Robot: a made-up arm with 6 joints.
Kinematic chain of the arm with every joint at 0, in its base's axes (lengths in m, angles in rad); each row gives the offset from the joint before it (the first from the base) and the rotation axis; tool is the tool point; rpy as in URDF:
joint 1: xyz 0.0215 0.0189 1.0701 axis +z
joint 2: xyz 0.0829 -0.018 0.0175 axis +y
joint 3: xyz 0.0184 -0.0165 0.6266 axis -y
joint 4: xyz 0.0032 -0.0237 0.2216 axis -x
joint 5: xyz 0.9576 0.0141 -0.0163 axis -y
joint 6: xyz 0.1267 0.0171 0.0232 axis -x
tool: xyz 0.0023 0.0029 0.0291 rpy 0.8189 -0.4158 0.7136
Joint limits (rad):
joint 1: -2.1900..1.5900
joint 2: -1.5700..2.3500
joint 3: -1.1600..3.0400
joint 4: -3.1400..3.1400
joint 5: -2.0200..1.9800
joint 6: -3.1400..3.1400
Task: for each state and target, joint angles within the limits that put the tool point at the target. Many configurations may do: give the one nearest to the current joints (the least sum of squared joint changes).
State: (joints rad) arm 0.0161 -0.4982 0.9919 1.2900 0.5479 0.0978
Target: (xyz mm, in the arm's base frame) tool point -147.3 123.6 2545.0
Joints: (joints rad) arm -0.2372 -0.8094 0.3941 1.3911 0.8651 0.1185
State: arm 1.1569 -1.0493 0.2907 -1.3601 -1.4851 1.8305
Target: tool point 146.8 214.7 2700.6
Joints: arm 0.7361 -0.3585 0.6195 -1.5977 -1.0561 1.7280
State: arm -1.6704 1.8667 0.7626 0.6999 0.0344 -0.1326
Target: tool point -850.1 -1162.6 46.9
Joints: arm -2.1900 2.0322 1.1046 0.6627 -0.1296 -0.1900
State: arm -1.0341 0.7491 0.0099 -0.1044 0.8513 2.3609
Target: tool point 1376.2 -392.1 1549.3
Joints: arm -0.2858 0.3858 -0.0059 -0.0488 0.8952 2.3428
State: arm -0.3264 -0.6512 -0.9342 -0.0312 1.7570 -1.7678
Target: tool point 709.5 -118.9 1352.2
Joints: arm -0.1194 -0.5052 -1.1600 0.0140 1.9337 -1.7347
